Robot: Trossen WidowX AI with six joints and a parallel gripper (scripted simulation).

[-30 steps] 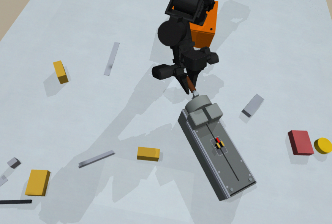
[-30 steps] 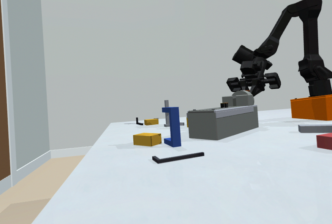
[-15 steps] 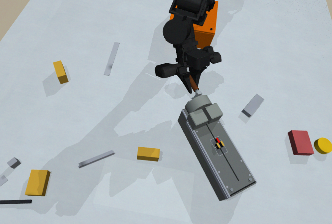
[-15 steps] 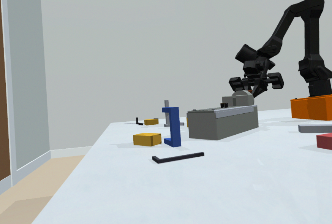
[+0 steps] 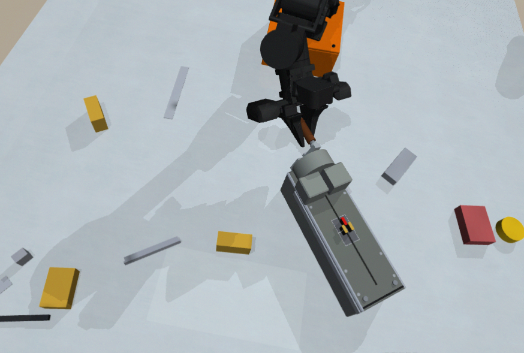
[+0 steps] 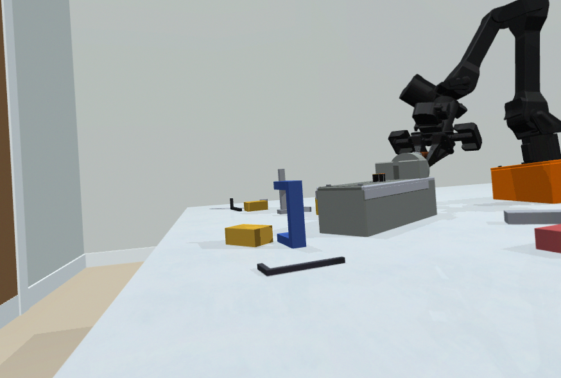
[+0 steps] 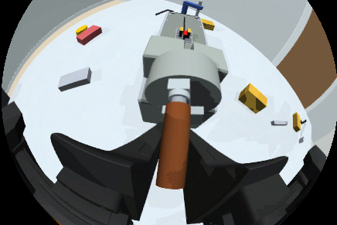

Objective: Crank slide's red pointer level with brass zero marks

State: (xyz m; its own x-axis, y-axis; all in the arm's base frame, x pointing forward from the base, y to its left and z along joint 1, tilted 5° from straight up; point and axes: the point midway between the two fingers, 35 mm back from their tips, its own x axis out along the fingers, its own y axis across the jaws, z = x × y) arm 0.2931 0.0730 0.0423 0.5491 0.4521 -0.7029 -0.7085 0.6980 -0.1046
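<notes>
The red pointer lies 110 mm to the left of my gripper tip, 110 mm ahead of it and 10 mm below it. Also, from my gripper tip: brown handle (20 mm above, 10 mm to the right, 10 mm behind); then grey block (210 mm to the left, 100 mm behind, 90 mm below); then blue clamp (290 mm ahead, 250 mm to the left, 40 mm below).
</notes>
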